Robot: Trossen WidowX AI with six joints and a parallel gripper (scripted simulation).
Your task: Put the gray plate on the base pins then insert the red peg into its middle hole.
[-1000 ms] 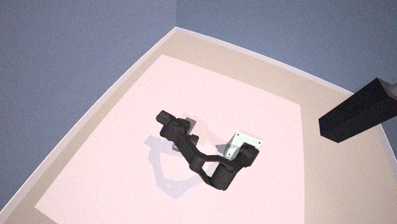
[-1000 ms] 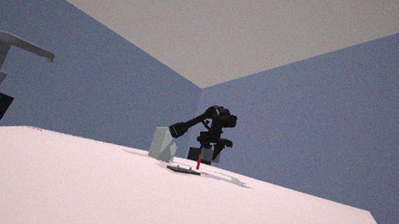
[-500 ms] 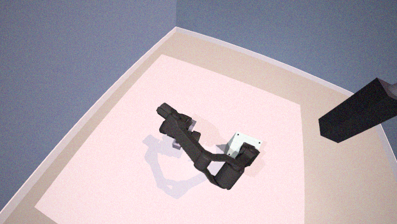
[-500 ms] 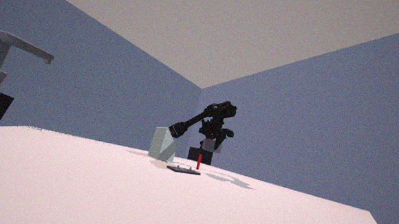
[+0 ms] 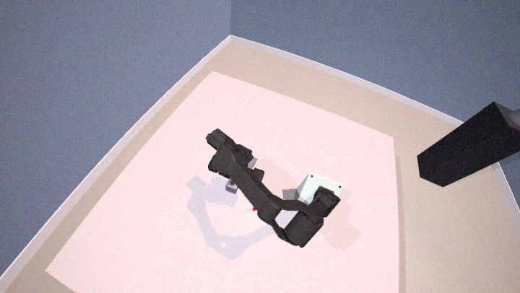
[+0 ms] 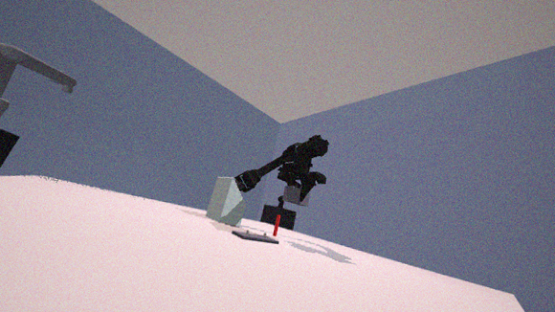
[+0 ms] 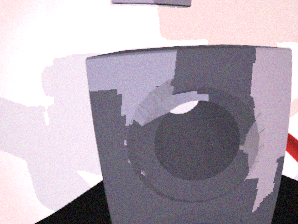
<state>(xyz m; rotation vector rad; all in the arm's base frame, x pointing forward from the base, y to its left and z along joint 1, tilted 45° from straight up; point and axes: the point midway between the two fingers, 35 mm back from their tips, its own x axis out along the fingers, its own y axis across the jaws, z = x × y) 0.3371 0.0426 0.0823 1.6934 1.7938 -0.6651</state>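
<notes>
Now: gripper tip 1 cm short of the base, 14 cm to the left of it and 13 cm above it. Round my gripper tip: red peg: 11 cm behind, 3 cm to the left, 10 cm below; then gray plate: 3 cm above.
</notes>
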